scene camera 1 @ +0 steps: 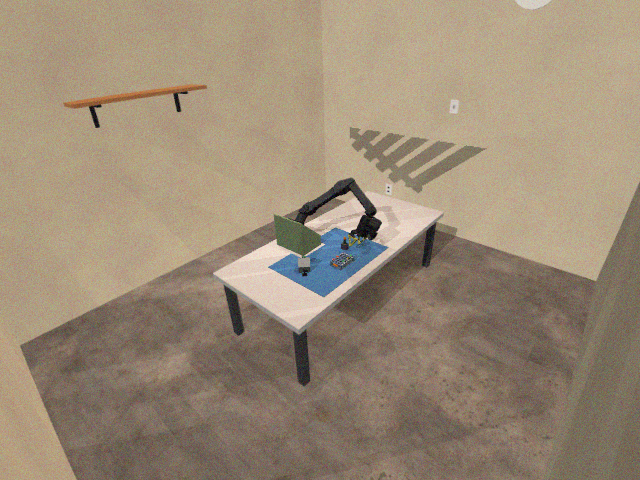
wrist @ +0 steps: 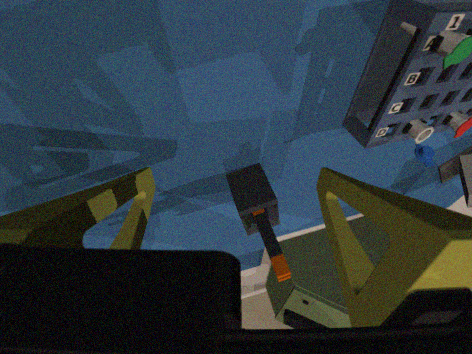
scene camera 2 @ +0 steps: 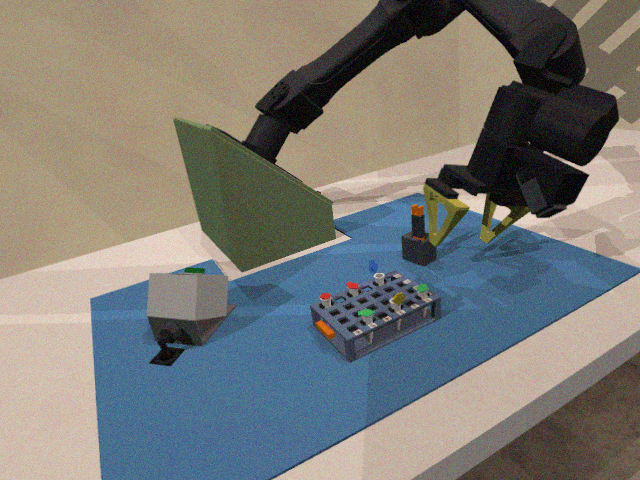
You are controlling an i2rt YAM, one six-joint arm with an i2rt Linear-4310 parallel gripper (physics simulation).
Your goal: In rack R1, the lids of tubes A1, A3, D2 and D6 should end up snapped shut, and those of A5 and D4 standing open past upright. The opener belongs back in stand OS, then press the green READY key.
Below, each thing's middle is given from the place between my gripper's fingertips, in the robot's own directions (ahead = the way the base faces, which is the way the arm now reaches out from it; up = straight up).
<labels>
Right now my hand is 60 mm past the lid opener (wrist: 276, 256) and 10 mm to the left of it. From my hand the other things lie so: grey box with green button (scene camera 2: 187, 308): 160 mm behind, 340 mm to the right; then dark holder block (wrist: 251, 190): 60 mm behind, 10 mm to the right, 20 mm below.
</labels>
